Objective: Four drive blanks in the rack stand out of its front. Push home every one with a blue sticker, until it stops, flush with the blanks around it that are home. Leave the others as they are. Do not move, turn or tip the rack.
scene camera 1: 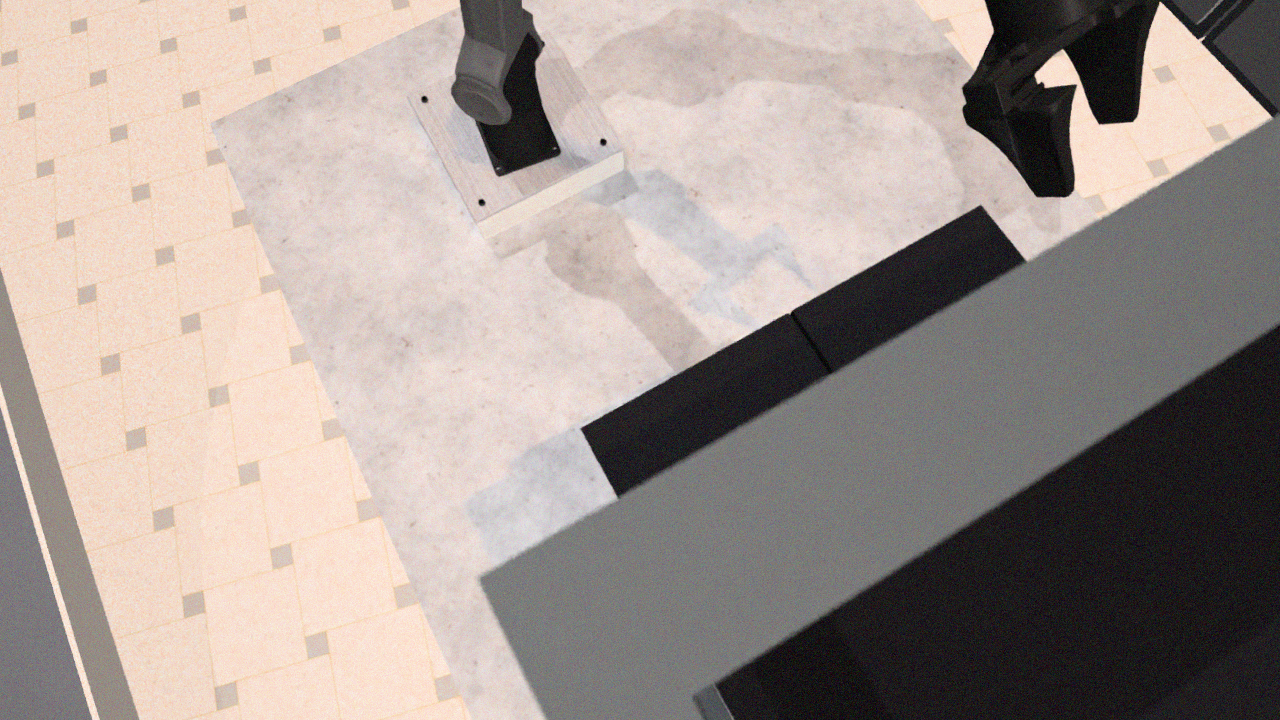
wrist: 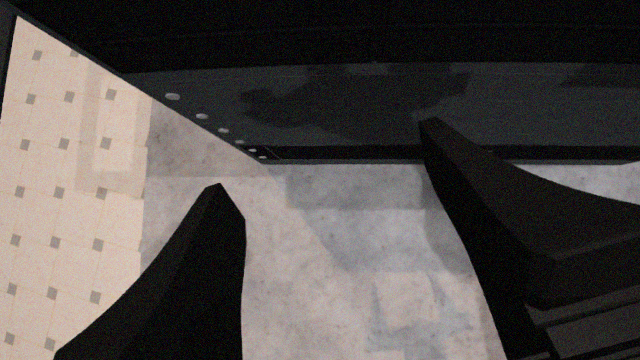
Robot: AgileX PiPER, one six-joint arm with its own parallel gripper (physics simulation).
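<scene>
The rack (scene camera 1: 805, 483) (wrist: 320, 40) shows as a grey top slab in the scene view and as a dark face across the top of the wrist view. Two black flat-topped pieces (scene camera 1: 707, 402) (scene camera 1: 904, 291) stand out side by side beyond the slab's far edge; whether they are drive blanks I cannot tell. No blue sticker shows in either view, and the blanks' front faces are hidden or too dark to make out. My gripper (scene camera 1: 1087, 158) (wrist: 323, 174) is open and empty, on the far side of the rack, beyond the right-hand black piece and apart from it.
The arm's base plate (scene camera 1: 572, 170) sits on the mottled grey mat (scene camera 1: 402, 358) at the upper middle of the scene view. Tiled floor (scene camera 1: 179, 358) (wrist: 55, 215) lies at the left in both views. Dark panels stand at the top right corner of the scene view.
</scene>
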